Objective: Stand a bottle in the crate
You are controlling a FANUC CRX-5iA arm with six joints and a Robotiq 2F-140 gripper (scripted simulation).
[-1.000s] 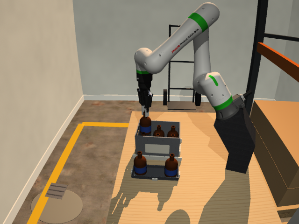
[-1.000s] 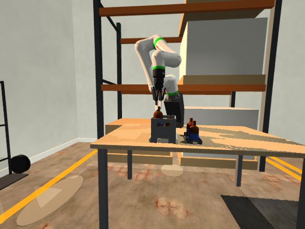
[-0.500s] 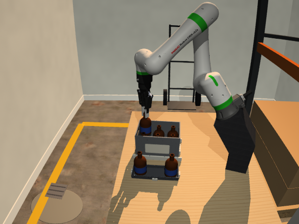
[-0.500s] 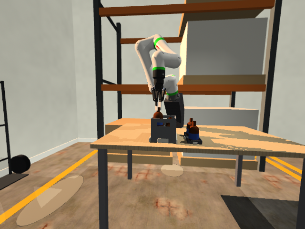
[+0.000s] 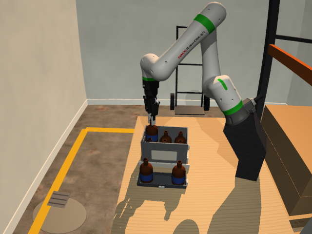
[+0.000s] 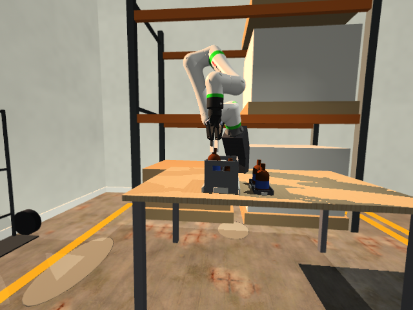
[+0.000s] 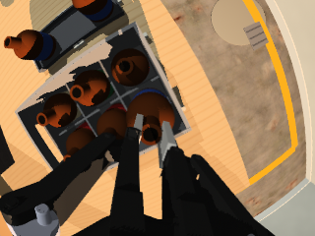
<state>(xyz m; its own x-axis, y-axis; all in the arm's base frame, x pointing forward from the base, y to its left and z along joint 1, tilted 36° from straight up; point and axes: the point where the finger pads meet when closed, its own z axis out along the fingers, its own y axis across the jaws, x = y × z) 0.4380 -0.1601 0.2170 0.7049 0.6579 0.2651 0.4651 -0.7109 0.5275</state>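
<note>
My gripper is now 9 cm above the glass bottle. From my hand the other things lie so: tray: 28 cm to the left, 24 cm below, 3 cm behind; then grey crate: 17 cm below, 8 cm behind, 6 cm to the left.
</note>
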